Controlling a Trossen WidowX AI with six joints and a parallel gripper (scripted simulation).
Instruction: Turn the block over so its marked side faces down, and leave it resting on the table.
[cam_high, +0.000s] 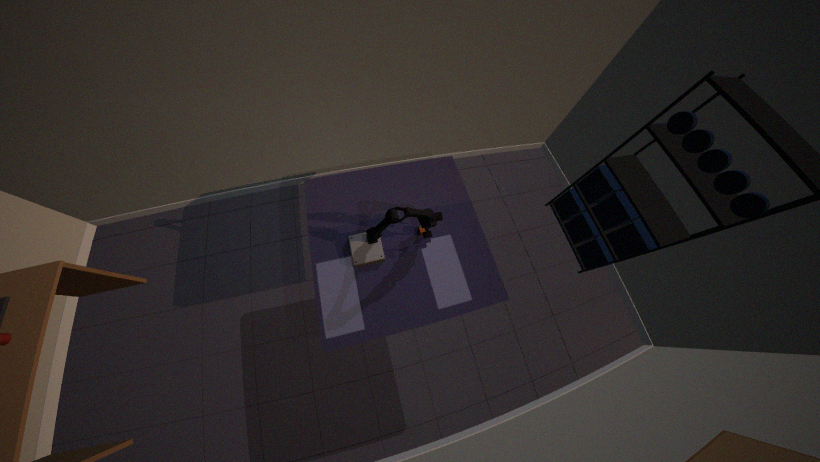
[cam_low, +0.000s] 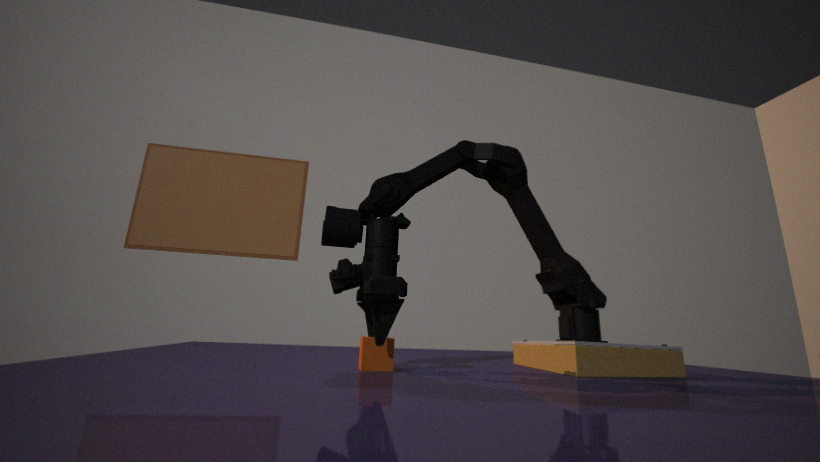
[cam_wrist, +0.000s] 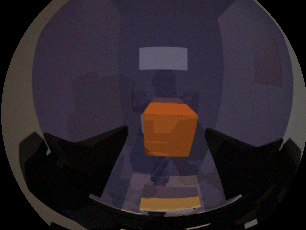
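The orange block is 1 cm below my gripper tip and 1 cm behind it.
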